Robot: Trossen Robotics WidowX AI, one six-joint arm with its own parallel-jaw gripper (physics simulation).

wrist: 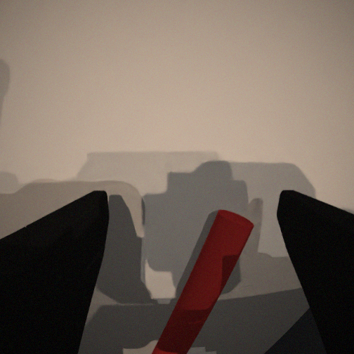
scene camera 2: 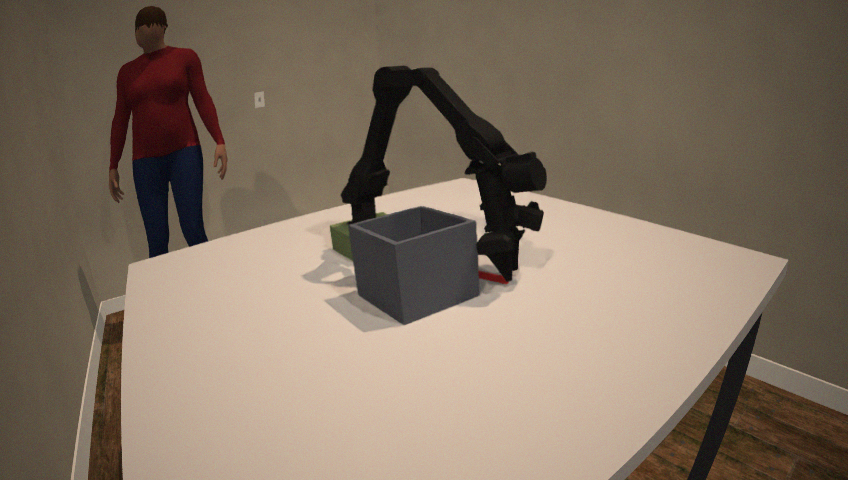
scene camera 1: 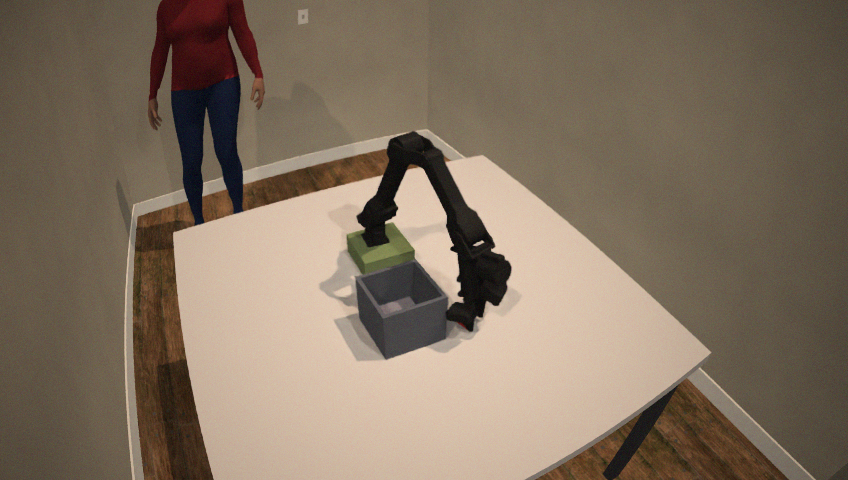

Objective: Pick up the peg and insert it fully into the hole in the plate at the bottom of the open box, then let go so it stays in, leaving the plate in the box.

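Places are measured from the arm's base along level axes (x ahead, y left, z up), in metres.
Where they show: gripper, fingertip midpoint: point(scene camera 2: 512, 275) point(scene camera 1: 475, 324); arm's base at its link origin: point(scene camera 1: 375, 238).
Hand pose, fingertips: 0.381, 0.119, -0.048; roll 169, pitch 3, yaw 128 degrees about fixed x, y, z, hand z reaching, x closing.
Note:
Each offset is from my fingertips to the top centre of the thing, as dx, dy, dz. Level surfaces: height alone.
The red peg {-0.034, -0.029, +0.003} point(scene camera 1: 462, 324) point(scene camera 2: 492, 277) point(wrist: 205, 285) lies on the table beside the box. In the wrist view it runs slantwise between the fingers, its end nearer the right finger and touching neither. My gripper point(scene camera 1: 474, 322) point(scene camera 2: 511, 277) point(wrist: 195, 203) is open and points down, low over the peg, with nothing held. The open grey box {-0.069, -0.170, +0.127} point(scene camera 1: 413, 331) point(scene camera 2: 437, 279) stands upright right beside the gripper. A pale patch, seemingly the plate {-0.068, -0.170, +0.050} point(scene camera 1: 393, 306), shows at the box bottom in scene camera 1; its hole cannot be made out. The box interior's bottom is hidden in scene camera 2.
The arm's base stands on a green block point(scene camera 1: 389, 259) point(scene camera 2: 341, 240) behind the box. The box walls rise high next to the fingers. The white table {dz -0.011} point(scene camera 1: 297, 404) point(scene camera 2: 267, 386) carries them all. A person in a red top point(scene camera 1: 199, 47) point(scene camera 2: 160, 107) stands beyond the table.

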